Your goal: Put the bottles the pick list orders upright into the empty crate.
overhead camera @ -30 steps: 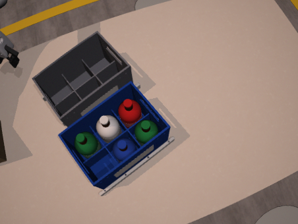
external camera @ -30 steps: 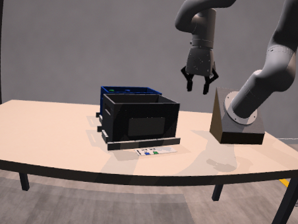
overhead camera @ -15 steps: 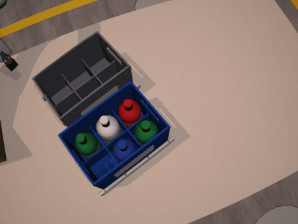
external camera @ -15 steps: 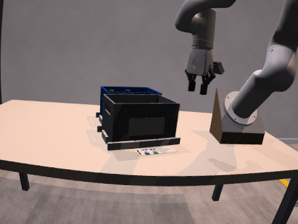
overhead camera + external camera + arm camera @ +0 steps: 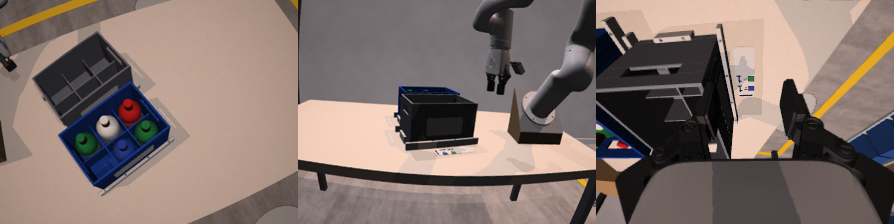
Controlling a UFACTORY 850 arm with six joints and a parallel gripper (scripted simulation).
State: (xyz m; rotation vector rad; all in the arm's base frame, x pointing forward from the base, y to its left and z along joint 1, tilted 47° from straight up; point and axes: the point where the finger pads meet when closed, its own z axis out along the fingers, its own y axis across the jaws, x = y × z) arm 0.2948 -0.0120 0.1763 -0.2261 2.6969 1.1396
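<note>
My hand is 380 mm to the left of the blue-label bottle, 230 mm short of it and 160 mm above it. The rest, counted from my hand: pick list: 250 mm below, 140 mm ahead, 20 mm to the left; white bottle: 290 mm to the right, 210 mm ahead, 160 mm below; grey crate: 200 mm ahead, 170 mm below, 110 mm to the right.
</note>
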